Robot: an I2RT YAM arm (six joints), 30 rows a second.
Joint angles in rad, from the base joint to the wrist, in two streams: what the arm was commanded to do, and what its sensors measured. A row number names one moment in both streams.
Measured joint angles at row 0:
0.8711 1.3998 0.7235 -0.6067 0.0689 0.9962
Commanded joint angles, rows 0 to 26:
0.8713 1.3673 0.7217 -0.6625 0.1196 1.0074
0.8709 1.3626 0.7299 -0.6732 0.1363 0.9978
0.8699 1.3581 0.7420 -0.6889 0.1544 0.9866
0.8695 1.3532 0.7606 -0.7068 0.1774 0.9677
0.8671 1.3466 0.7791 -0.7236 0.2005 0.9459
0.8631 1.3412 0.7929 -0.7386 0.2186 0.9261
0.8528 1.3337 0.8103 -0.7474 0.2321 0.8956
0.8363 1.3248 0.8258 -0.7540 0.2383 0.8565
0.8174 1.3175 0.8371 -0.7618 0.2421 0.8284
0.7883 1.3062 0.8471 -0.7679 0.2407 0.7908
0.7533 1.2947 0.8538 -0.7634 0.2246 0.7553
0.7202 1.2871 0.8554 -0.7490 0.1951 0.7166
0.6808 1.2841 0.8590 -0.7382 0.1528 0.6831
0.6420 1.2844 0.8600 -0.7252 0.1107 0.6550
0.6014 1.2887 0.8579 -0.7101 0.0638 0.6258
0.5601 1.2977 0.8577 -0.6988 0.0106 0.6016
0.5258 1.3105 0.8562 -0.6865 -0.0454 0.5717
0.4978 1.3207 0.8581 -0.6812 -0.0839 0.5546
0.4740 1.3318 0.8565 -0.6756 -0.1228 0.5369
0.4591 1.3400 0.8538 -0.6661 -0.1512 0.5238
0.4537 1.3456 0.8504 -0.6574 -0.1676 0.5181
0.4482 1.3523 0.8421 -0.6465 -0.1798 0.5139
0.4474 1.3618 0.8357 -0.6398 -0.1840 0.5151
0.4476 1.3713 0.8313 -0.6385 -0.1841 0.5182
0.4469 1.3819 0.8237 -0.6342 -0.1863 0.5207
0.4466 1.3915 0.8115 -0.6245 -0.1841 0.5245
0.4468 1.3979 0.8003 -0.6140 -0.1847 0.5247
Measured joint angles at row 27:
0.4492 1.3735 0.8326 -0.6376 -0.1402 0.5549
